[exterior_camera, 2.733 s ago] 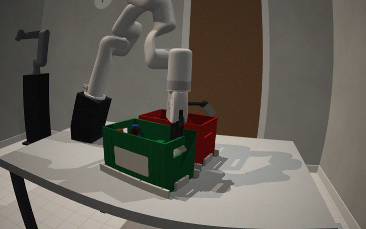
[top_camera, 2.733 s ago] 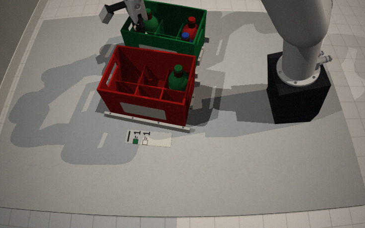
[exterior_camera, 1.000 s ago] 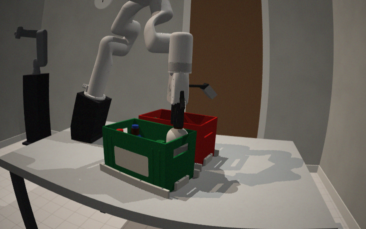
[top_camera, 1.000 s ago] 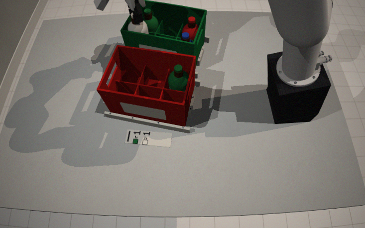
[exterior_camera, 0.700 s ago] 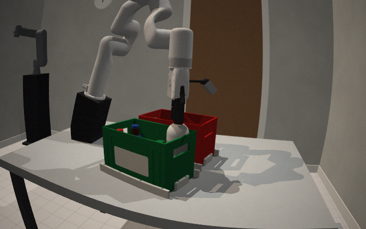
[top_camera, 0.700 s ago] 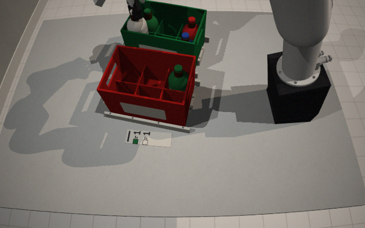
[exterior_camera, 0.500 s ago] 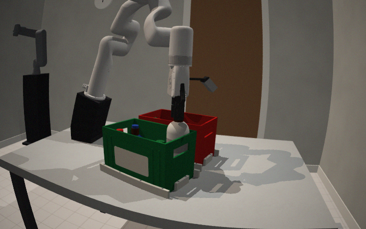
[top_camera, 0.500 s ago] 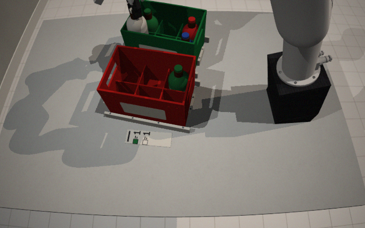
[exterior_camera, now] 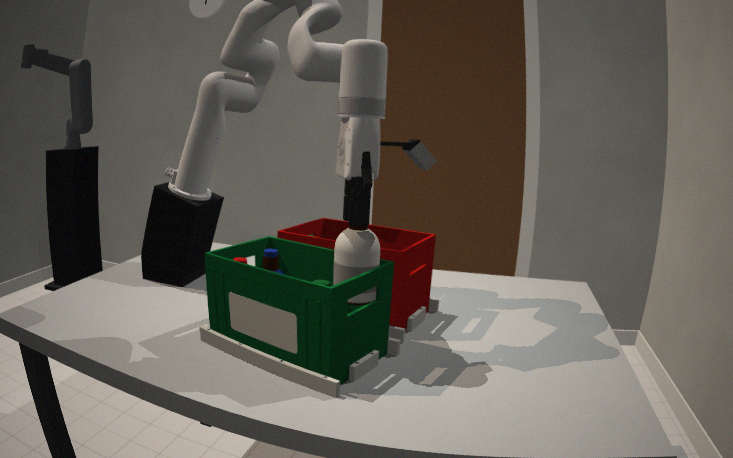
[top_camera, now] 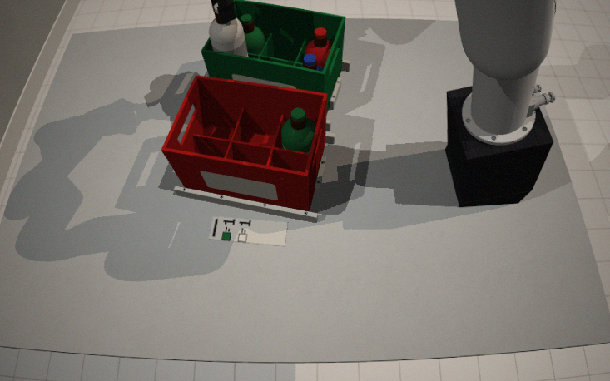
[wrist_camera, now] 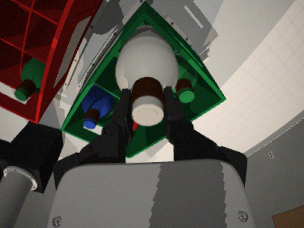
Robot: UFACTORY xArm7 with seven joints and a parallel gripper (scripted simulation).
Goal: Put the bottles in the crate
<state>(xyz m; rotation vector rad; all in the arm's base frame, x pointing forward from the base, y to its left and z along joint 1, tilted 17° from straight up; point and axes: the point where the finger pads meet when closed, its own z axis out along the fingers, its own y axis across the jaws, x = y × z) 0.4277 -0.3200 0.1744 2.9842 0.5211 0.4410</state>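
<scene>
Right now my hand is 70 mm above the white-capped bottle. Round my hand: green crate (180 mm below, 100 mm behind); blue bottle (170 mm below, 160 mm behind, 80 mm to the left); red bottle (200 mm behind, 170 mm below).
</scene>
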